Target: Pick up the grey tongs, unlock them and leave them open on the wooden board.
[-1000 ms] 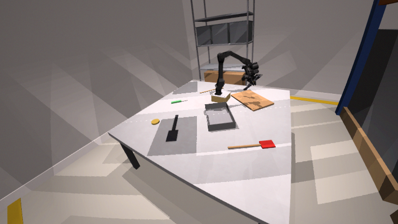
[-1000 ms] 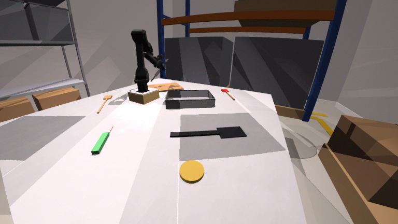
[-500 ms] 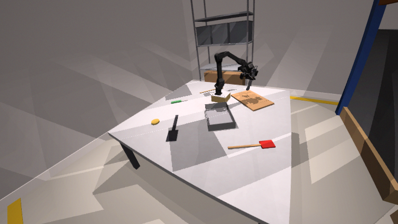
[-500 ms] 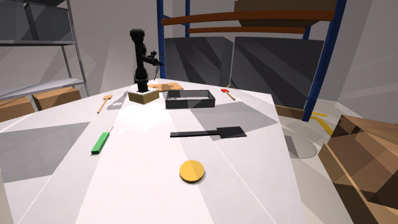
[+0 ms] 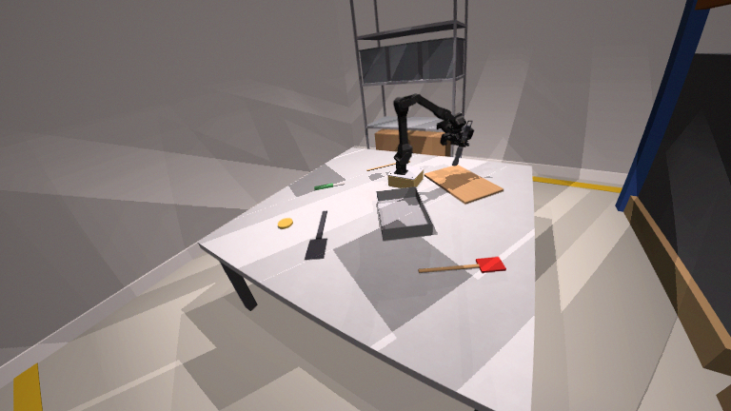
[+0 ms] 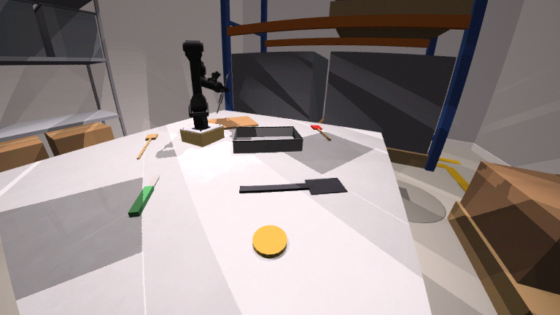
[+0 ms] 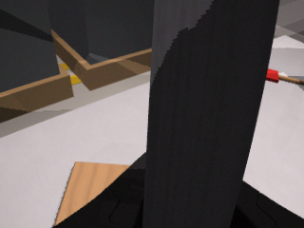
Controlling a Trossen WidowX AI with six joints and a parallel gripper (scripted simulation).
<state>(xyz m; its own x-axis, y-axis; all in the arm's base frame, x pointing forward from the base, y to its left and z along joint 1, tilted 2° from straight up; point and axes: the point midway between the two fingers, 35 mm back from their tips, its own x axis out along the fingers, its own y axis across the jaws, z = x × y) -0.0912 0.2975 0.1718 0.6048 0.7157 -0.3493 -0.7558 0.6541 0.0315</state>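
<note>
Right now the wooden board is 21 cm below my gripper tip, 2 cm to the right of it and 2 cm behind it. Also, from my gripper tip: red spatula 57 cm ahead, 21 cm below, 12 cm to the left; then roasting tin 37 cm ahead, 21 cm to the right, 19 cm below; then green-handled tool 70 cm to the right, 24 cm ahead, 21 cm below.
</note>
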